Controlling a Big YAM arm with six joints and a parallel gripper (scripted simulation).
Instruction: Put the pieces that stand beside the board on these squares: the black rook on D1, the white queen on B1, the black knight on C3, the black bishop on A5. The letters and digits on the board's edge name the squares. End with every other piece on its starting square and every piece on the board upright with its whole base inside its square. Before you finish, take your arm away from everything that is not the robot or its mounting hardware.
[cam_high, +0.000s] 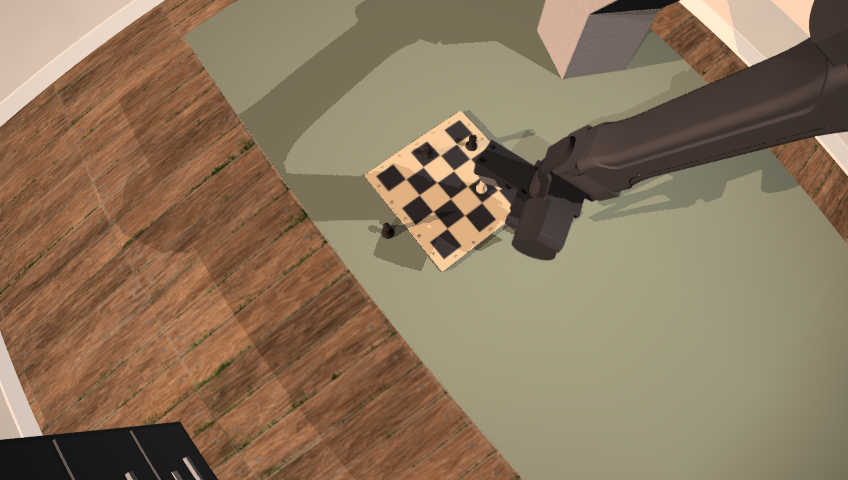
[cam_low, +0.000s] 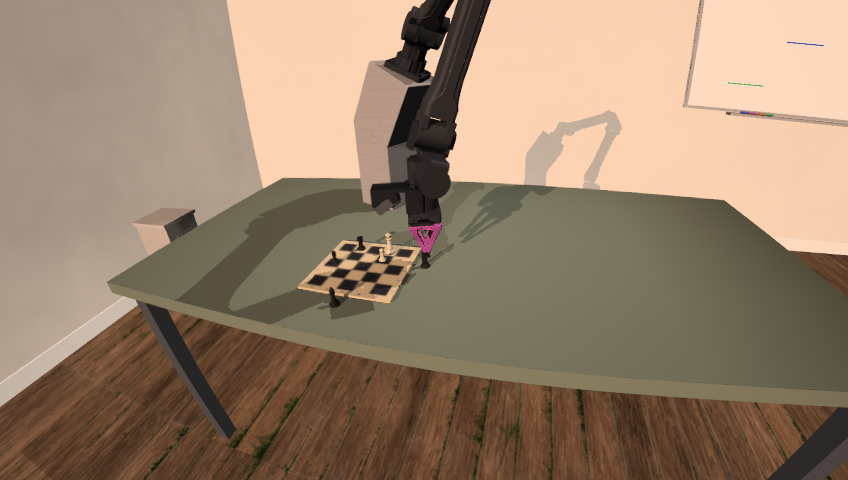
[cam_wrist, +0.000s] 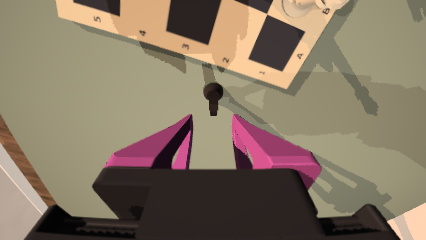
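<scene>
Right now my hand is 60 mm short of the chessboard, 140 mm to the left of it and 50 mm above it. From my hand the other things lie so: small white piece: 20 mm ahead, 110 mm to the right, 40 mm below; then white queen: 20 mm behind, 110 mm to the right, 20 mm below.
</scene>
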